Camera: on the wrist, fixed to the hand. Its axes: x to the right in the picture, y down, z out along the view.
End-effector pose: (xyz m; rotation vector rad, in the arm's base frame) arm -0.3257 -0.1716 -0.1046 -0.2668 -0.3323 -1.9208
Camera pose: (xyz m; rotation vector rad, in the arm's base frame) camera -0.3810 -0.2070 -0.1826 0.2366 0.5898 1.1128
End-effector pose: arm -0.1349 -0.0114 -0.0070 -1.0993 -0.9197 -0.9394
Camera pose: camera -0.1601 -0.1083 0.0123 -0.6048 1.6179 1.1961
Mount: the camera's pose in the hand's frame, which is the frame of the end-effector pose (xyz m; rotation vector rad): 0.0242 -0.0474 -0.0870 -0.0031 -0.9138 -2.9450
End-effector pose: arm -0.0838 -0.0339 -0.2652 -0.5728 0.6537 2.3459
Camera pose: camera -0.0492 -0.0411 -0.3609 0.0414 -0.6024 -0.4293
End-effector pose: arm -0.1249 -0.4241 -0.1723 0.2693 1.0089 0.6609
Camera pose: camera -0.1718 -0.4534 -0.2580 -0.8786 -0.2647 -1.9844
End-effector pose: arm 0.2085 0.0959 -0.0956 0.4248 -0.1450 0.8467
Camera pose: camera 0.2563 0.1215 -0.1820 0.4878 -0.1781 -2.2727
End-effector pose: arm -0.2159 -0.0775 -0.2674 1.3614 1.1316 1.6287
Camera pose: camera -0.3063 -0.0536 -0.3082 -0.4751 0.8972 -1.0537
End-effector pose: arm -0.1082 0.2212 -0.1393 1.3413 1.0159 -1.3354
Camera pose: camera -0.1354 0.3142 -0.1712 1.3848 -1.0080 1.6132
